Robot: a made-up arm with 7 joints.
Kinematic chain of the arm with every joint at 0, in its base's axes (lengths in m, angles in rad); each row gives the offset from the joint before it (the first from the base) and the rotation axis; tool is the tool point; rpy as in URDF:
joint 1: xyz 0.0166 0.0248 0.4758 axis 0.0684 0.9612 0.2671
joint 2: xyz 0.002 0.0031 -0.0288 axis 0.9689 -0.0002 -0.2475
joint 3: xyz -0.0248 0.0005 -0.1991 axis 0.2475 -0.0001 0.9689
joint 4: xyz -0.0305 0.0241 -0.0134 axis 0.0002 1 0
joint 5: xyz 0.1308 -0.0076 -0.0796 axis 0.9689 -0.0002 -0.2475
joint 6: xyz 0.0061 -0.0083 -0.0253 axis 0.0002 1 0
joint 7: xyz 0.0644 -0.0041 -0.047 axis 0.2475 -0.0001 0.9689
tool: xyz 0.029 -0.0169 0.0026 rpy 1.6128 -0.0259 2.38
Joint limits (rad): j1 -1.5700..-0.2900 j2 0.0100..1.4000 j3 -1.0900..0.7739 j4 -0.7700..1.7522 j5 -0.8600..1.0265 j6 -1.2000..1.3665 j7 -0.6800..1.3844
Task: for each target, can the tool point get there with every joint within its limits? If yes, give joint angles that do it. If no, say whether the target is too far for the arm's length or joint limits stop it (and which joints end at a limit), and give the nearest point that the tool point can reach.
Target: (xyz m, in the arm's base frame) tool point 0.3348 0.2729 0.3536
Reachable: yes | joints -0.4647 1.1274 0.0045 0.1656 0.1678 -0.3425 -0.0655
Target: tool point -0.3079 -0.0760 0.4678
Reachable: no: joint limits stop it (at a limit: joint 1, joint 2, joint 3, joint 4, joint 5) | nearest point -0.0157 0.1005 0.5979 | short by 0.365 m
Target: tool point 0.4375 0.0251 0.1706
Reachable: yes | joints -0.9969 0.1721 -0.3724 0.9343 0.6601 -0.0632 0.5810
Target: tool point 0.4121 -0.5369 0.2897
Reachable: no: too far | nearest point 0.3447 -0.2699 0.3699 | short by 0.287 m
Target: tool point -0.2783 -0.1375 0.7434
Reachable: no: joint limits stop it (at a limit: joint 1, joint 2, joint 3, joint 4, joint 5) | nearest point -0.0092 0.0840 0.6610 | short by 0.358 m
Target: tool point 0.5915 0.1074 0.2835
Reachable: no: too far | nearest point 0.5153 0.0954 0.3087 | short by 0.081 m
